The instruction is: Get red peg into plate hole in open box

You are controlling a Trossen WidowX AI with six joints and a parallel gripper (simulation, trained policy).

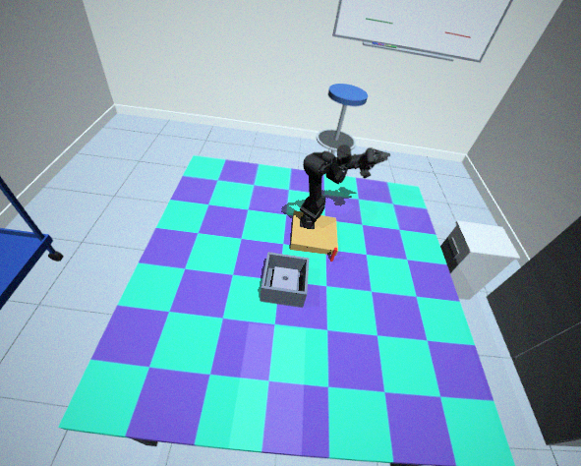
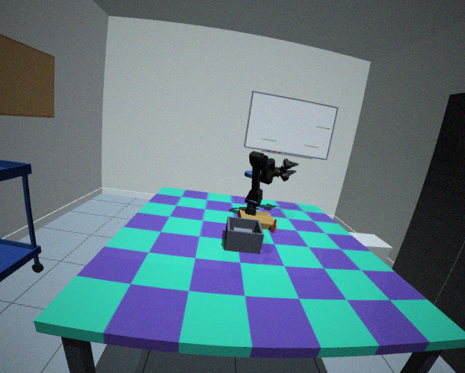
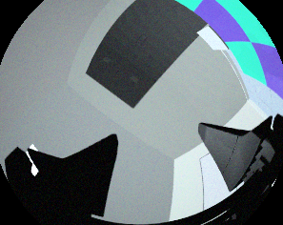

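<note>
Right now my gripper tip is 33 cm short of the red peg, 18 cm to the left of it and 30 cm above it. The rest, counted from my gripper tip: open box (48 cm ahead, 37 cm to the right, 31 cm below); grey plate (48 cm ahead, 37 cm to the right, 29 cm below).
</note>
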